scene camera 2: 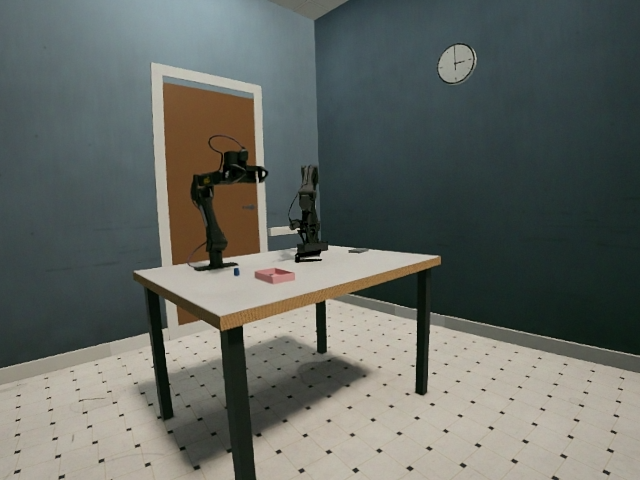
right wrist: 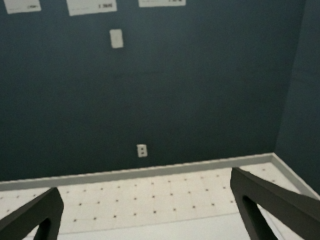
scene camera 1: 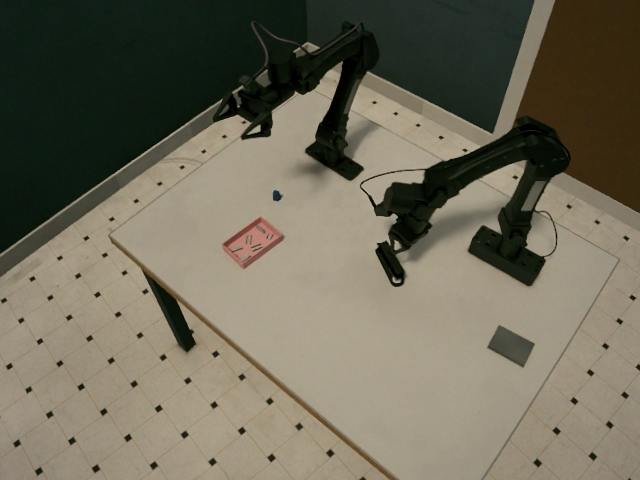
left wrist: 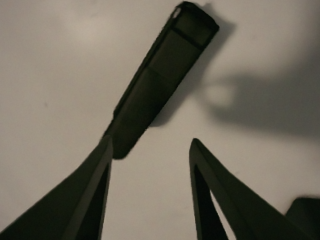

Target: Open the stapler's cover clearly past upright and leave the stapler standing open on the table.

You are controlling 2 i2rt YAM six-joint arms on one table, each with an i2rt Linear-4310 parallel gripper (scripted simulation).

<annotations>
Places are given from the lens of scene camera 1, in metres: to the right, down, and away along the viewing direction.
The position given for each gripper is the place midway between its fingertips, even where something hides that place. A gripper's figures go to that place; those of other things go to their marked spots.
left gripper (scene camera 1: 398, 249): 0.21, 0.02, 1.44
right gripper (scene camera 1: 226, 128): -0.22, -0.26, 1.26
</annotations>
